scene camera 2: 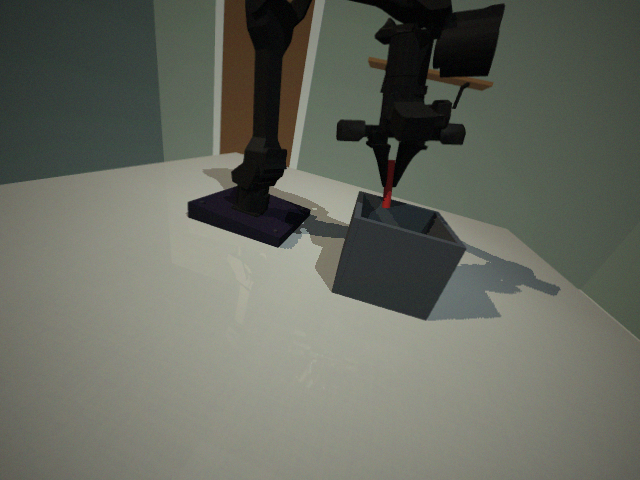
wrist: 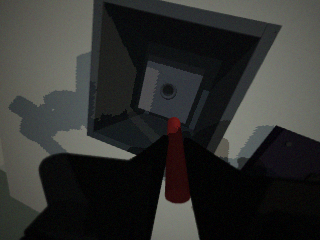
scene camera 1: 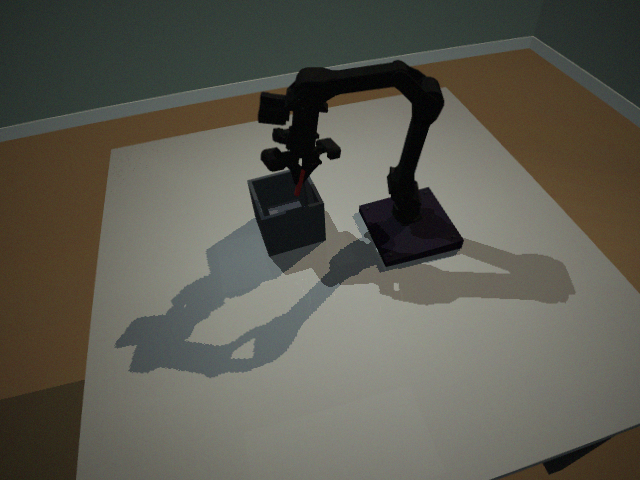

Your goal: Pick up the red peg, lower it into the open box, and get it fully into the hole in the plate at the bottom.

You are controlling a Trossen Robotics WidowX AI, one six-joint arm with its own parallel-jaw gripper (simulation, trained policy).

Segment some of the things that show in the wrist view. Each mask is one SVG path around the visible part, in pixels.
My gripper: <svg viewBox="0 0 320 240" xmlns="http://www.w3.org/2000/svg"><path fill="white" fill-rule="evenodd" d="M184 138L183 146L190 197L199 240L320 240L320 183L280 179L272 176L250 176L214 155L192 139ZM168 135L163 135L144 151L129 160L74 153L57 153L44 158L39 165L39 176L48 206L31 222L24 231L25 236L19 240L151 240L169 144Z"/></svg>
A grey box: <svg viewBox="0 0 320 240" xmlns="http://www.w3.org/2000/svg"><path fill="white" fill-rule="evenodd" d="M93 0L87 136L138 155L160 137L167 135L167 123L170 118L138 108L150 54L205 70L186 123L180 122L183 142L185 137L190 138L214 154L249 86L261 68L279 30L283 26L162 0Z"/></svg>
A plate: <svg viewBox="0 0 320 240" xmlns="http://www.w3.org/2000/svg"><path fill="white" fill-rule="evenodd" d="M149 54L138 108L167 118L177 117L181 123L185 124L205 70Z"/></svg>
